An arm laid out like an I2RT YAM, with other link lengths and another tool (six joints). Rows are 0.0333 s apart.
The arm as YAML. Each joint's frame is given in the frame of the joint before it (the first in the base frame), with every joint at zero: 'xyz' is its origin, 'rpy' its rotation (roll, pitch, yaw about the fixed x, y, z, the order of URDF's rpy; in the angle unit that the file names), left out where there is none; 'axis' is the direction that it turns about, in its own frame. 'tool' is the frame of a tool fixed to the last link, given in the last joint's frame.
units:
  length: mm
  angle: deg
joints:
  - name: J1
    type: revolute
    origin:
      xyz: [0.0, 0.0, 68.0]
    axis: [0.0, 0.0, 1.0]
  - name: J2
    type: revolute
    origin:
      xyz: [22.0, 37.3, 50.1]
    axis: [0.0, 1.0, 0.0]
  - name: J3
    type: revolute
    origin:
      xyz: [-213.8, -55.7, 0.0]
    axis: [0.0, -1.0, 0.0]
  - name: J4
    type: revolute
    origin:
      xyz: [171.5, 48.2, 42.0]
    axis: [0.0, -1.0, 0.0]
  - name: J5
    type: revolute
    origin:
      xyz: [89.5, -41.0, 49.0]
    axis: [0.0, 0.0, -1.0]
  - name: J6
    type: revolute
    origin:
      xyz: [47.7, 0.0, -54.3]
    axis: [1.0, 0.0, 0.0]
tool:
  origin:
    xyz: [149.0, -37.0, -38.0]
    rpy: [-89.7, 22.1, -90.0]
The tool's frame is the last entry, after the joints.
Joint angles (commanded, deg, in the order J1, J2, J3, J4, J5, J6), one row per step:
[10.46 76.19 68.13 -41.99 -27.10 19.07]
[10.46 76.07 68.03 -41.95 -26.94 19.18]
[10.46 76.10 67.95 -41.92 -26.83 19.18]
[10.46 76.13 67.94 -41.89 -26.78 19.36]
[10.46 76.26 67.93 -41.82 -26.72 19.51]
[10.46 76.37 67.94 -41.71 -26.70 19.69]
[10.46 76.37 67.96 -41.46 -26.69 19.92]
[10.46 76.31 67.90 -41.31 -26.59 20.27]
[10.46 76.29 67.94 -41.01 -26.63 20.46]
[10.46 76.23 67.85 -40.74 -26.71 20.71]
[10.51 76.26 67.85 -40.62 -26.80 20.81]
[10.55 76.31 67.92 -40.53 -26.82 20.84]
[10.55 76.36 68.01 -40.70 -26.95 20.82]
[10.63 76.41 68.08 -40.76 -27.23 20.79]
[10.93 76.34 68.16 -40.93 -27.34 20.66]
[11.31 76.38 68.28 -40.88 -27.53 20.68]
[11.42 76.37 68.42 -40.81 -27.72 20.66]
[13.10 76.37 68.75 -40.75 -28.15 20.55]
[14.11 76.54 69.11 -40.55 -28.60 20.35]
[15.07 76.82 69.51 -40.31 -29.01 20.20]
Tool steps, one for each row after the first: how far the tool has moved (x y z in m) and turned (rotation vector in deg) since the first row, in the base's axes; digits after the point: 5 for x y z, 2 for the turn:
[-0.00004 -0.00045 -0.00005 -0.06 -0.02 -0.18]
[-0.00009 -0.00082 -0.00065 -0.15 0.04 -0.25]
[-0.00006 -0.00084 -0.00081 -0.11 0.14 -0.40]
[0.00013 -0.00089 -0.00134 -0.09 0.29 -0.54]
[0.00050 -0.00075 -0.00153 -0.02 0.37 -0.68]
[0.00149 -0.00043 -0.00083 0.13 0.23 -0.84]
[0.00181 -0.00043 -0.00060 0.26 0.26 -1.15]
[0.00305 0.00008 0.00047 0.45 0.02 -1.25]
[0.00357 0.00063 0.00099 0.67 -0.07 -1.37]
[0.00378 0.00130 0.00123 0.81 -0.09 -1.32]
[0.00428 0.00168 0.00163 0.86 -0.17 -1.29]
[0.00374 0.00199 0.00160 0.92 -0.04 -1.19]
[0.00322 0.00320 0.00187 1.10 0.03 -0.91]
[0.00219 0.00479 0.00231 1.12 0.00 -0.45]
[0.00180 0.00728 0.00309 1.30 -0.09 0.04]
[0.00215 0.00852 0.00425 1.47 -0.28 0.29]
[-0.00050 0.01790 0.00663 1.82 -0.64 2.33]
[-0.00125 0.02429 0.00875 2.15 -1.04 3.78]
[-0.00171 0.03045 0.01065 2.46 -1.39 5.12]

